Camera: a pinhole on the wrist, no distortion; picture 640 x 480 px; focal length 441.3 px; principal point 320.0 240.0 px. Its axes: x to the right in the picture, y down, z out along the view. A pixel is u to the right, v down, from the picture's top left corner.
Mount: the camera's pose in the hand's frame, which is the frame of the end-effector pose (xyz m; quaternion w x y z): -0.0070 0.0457 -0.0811 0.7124 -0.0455 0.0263 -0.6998
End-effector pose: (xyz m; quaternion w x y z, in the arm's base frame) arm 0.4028 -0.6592 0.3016 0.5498 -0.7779 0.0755 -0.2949
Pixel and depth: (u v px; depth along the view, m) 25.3 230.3 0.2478
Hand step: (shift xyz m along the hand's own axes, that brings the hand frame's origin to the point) 0.0095 0.2179 0.1615
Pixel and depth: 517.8 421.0 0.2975
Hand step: 0.1470 -0.0772 0.2058
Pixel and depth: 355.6 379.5 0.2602
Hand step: 0.1015 0.0334 0.1699
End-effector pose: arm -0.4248 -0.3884 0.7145 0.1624 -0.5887 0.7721 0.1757
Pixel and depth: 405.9 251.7 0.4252
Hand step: 0.0488 -0.0249 0.3428
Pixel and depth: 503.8 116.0 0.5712
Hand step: -0.1043 -0.1787 0.5095
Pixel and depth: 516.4 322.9 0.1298
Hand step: 0.0315 -0.0080 0.0470
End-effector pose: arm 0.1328 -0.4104 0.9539 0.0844 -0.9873 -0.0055 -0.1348
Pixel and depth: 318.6 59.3 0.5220
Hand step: -0.1668 0.0585 0.4597
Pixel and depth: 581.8 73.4 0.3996
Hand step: -0.1121 -0.1825 0.3378
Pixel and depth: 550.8 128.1 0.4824
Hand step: -0.0750 -0.1950 0.4177
